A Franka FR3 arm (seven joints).
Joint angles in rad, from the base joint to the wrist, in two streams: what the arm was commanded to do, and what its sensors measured. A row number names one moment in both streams.
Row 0, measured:
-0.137, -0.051, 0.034, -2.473, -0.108, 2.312, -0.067
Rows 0 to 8, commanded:
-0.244, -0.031, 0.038, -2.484, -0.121, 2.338, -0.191
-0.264, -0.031, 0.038, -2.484, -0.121, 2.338, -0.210
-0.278, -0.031, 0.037, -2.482, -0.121, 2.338, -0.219
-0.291, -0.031, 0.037, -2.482, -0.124, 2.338, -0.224
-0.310, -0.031, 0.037, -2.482, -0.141, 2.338, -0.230
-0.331, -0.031, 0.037, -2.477, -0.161, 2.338, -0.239
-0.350, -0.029, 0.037, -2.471, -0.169, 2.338, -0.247
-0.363, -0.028, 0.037, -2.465, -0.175, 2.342, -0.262
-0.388, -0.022, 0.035, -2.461, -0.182, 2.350, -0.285
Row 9, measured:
-0.319, -0.051, 0.029, -2.470, -0.154, 2.321, -0.226
